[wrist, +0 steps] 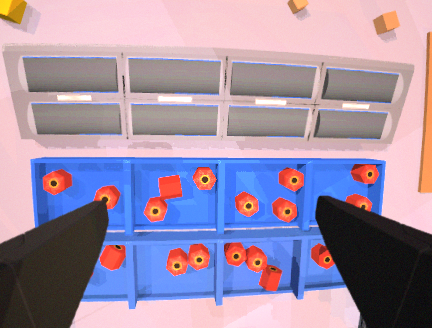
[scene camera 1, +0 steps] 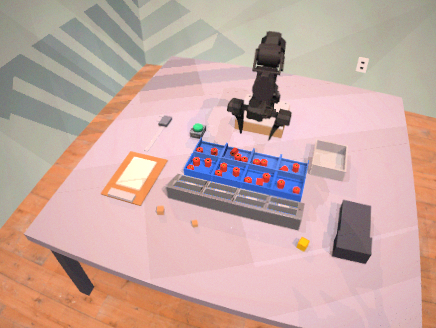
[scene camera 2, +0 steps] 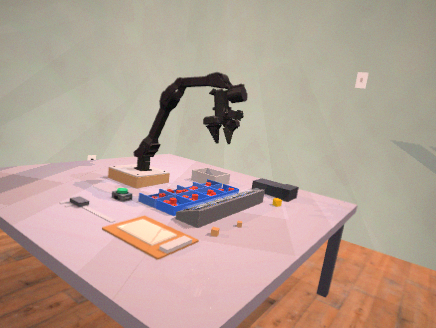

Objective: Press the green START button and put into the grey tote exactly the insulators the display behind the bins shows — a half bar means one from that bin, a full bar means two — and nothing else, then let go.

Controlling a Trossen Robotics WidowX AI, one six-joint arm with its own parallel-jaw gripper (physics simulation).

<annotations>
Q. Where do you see a grey display bar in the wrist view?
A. At 22, 99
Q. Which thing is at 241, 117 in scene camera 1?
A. My gripper.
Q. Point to a grey display bar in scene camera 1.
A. At 265, 215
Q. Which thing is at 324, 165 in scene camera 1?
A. A grey tote.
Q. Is my gripper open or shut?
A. Open.
</annotations>
